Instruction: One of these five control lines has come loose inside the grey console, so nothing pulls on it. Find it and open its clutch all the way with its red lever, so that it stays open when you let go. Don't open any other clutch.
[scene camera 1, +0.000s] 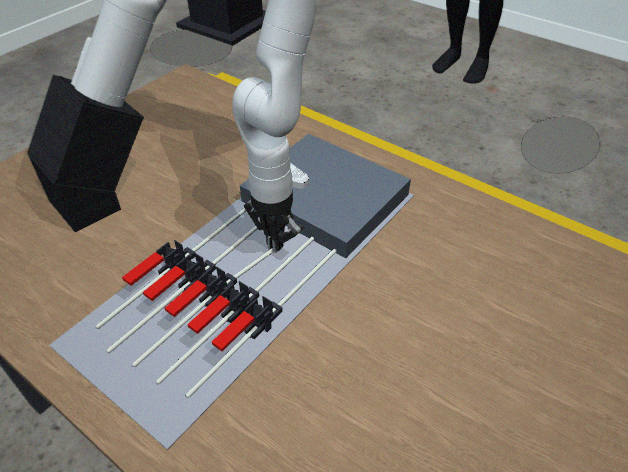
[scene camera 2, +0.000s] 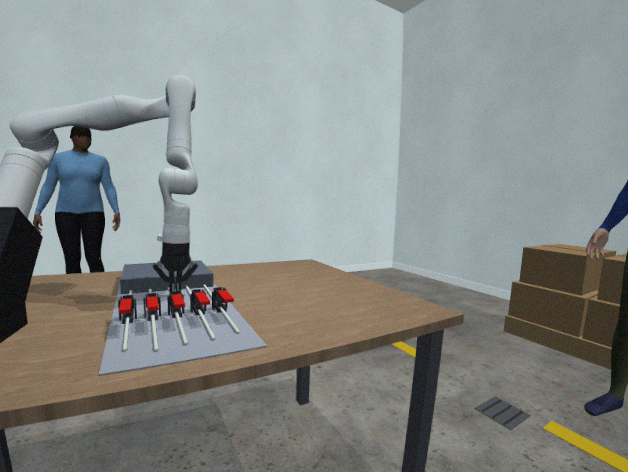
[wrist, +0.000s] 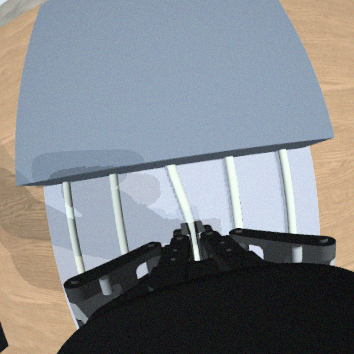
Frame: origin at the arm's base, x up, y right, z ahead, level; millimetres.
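Seen in the pictures: gripper, between the fingertips: (scene camera 1: 275, 248) (wrist: 191, 231); arm's base, origin of its link: (scene camera 1: 99, 95) (scene camera 2: 1, 222).
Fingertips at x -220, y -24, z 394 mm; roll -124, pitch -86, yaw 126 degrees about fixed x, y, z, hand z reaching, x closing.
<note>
Offsets run from my fingertips to a thing's top centre. Level surfaces: height alone.
The grey console {dx +42, dy -182, dz +0 mm} (scene camera 1: 350, 187) (scene camera 2: 167, 271) (wrist: 170, 85) lies at the back of the mat. Five pale control lines run out of its front edge, side by side. My gripper (scene camera 1: 274, 248) (scene camera 2: 175, 288) (wrist: 191, 231) is shut on the middle line (scene camera 1: 253, 263) (scene camera 2: 181, 329) (wrist: 181, 192), between the console and the clutches. In the wrist view this line bends sideways from the console edge to the fingers. The five red levers {dx +54, dy +193, dz -24 mm} (scene camera 1: 185, 298) (scene camera 2: 177, 302) stand in a row on black clutches, all at a similar low angle. The line's way inside the console is hidden.
The grey-blue mat {dx -2 mm} (scene camera 1: 167, 416) (scene camera 2: 131, 362) lies on the wooden table {dx -5 mm} (scene camera 1: 456, 329) (scene camera 2: 304, 304). The arm's black base block (scene camera 1: 83, 152) is at the left. A person (scene camera 1: 479, 45) (scene camera 2: 81, 182) stands behind the table. Cardboard boxes (scene camera 2: 558, 268) are stacked at the right.
</note>
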